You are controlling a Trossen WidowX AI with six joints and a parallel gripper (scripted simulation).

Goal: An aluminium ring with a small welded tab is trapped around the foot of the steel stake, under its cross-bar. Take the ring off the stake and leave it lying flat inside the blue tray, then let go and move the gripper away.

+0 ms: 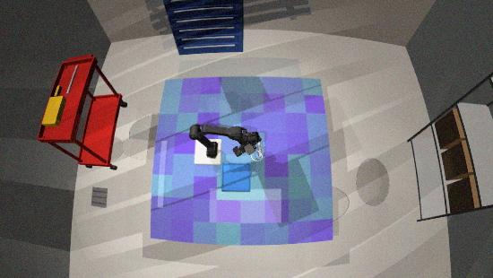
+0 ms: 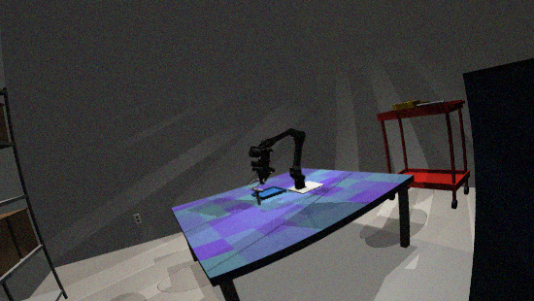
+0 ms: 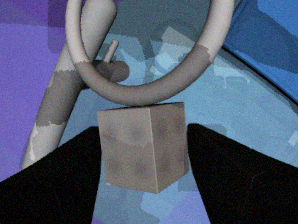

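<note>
The aluminium ring is 30 mm ahead of my gripper tip and 30 mm to the right of it. From my gripper tip the other things lie so: blue tray: 70 mm behind, 170 mm to the right, 120 mm below.
</note>
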